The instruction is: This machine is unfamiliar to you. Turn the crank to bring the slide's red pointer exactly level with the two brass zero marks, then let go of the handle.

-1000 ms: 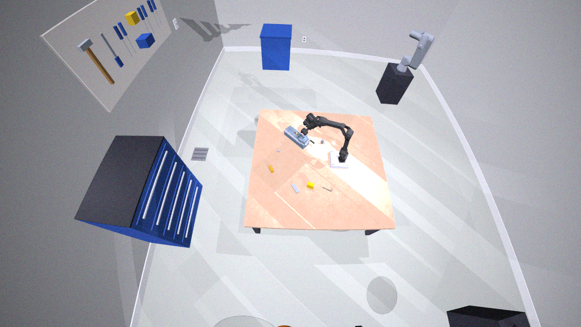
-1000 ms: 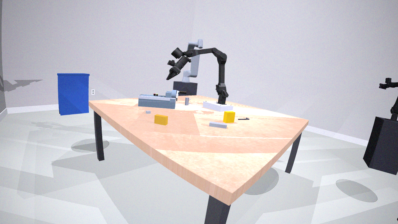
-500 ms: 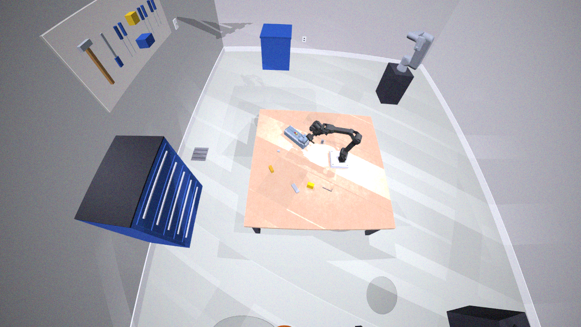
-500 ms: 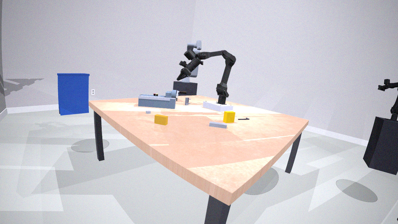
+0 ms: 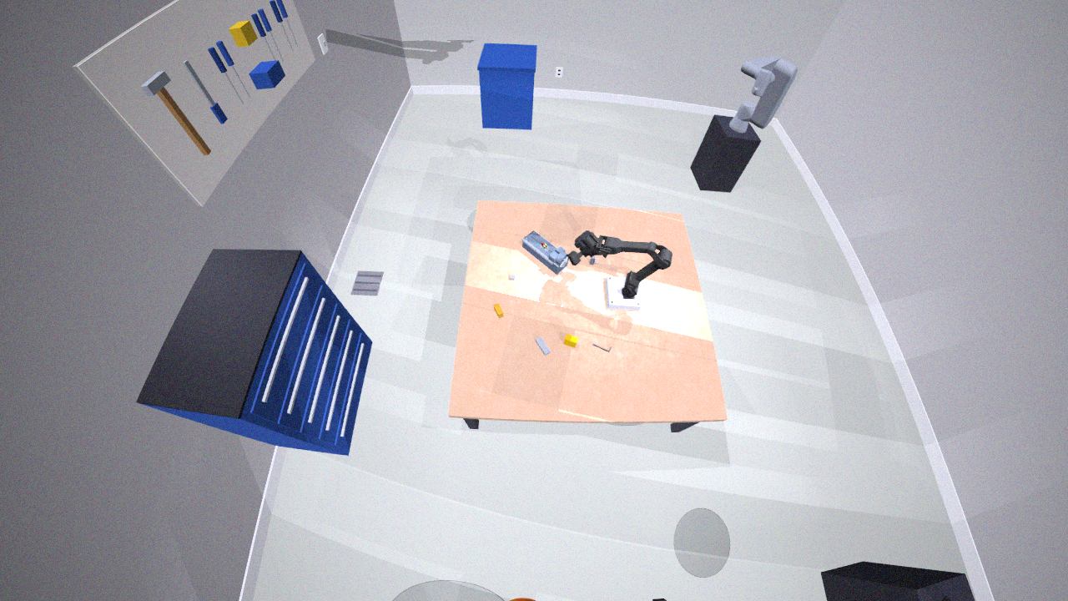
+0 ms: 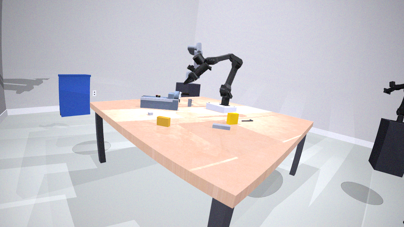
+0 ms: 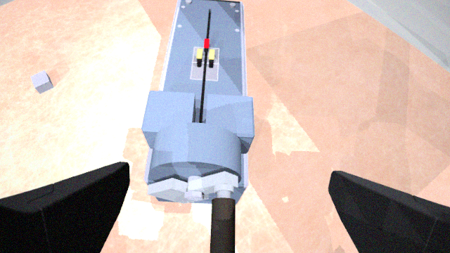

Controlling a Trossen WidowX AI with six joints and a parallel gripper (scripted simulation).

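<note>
The crank lies 80 mm below my gripper tip and 10 mm to the left of it. Also, from my gripper tip: red pointer: 140 mm ahead, 120 mm to the right, 100 mm below; then grey cube: 300 mm ahead, 170 mm below, 50 mm to the left; then dark brown handle: 70 mm below, 10 mm to the left, 10 mm behind.
</note>
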